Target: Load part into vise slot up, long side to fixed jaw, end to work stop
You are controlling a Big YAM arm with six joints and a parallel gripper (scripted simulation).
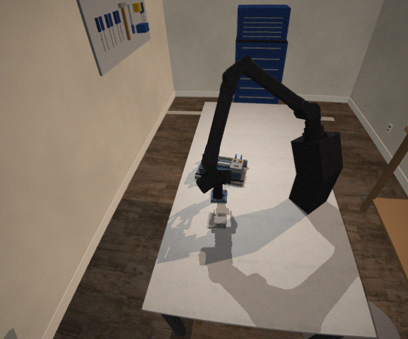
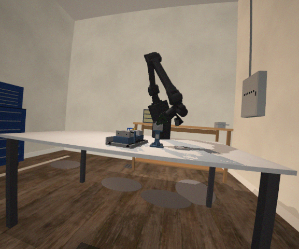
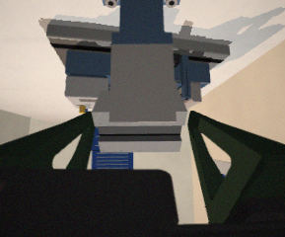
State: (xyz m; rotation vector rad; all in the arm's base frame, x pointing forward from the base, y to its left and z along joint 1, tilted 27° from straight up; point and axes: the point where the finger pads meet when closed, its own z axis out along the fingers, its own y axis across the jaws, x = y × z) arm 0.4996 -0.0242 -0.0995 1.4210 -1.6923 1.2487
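My gripper is now right at the part. The rest, counted from my hand: post: 10 cm below; air cylinder rod: 19 cm to the right, 8 cm below, 4 cm behind; work stop rod: 17 cm to the right, 7 cm below, 6 cm ahead.
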